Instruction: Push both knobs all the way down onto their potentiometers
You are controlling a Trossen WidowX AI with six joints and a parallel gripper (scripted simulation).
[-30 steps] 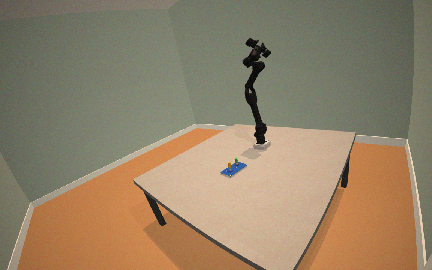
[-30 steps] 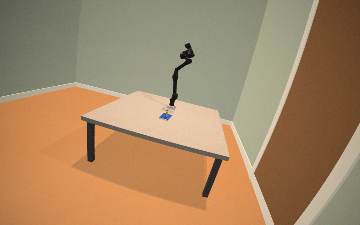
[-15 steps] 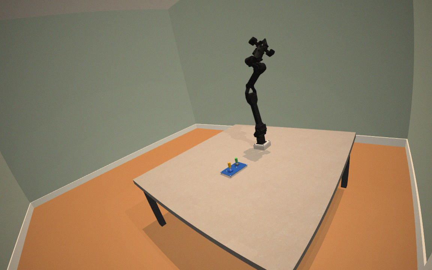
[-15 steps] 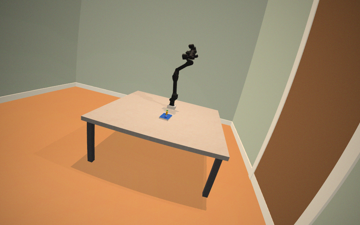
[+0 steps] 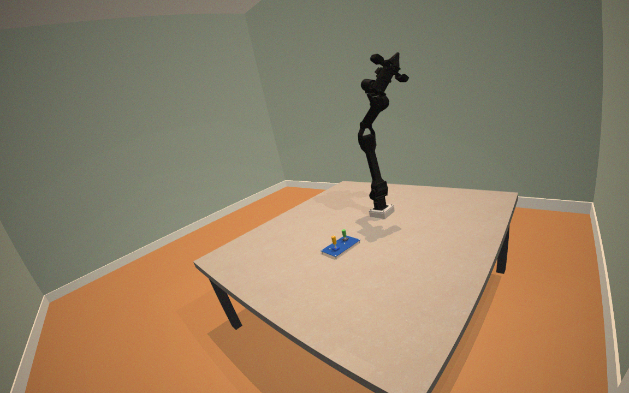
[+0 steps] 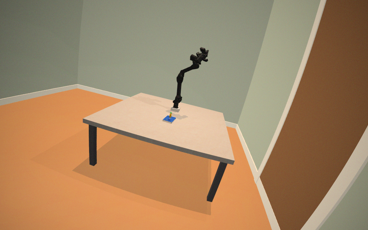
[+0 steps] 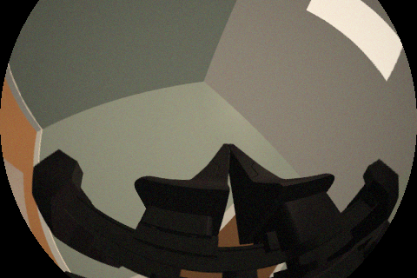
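Right now the green knob is 370 mm ahead of my gripper tip, 180 mm to the right of it and 740 mm below it. From my gripper tip the other things lie so: orange knob 450 mm ahead, 160 mm to the right, 720 mm below.
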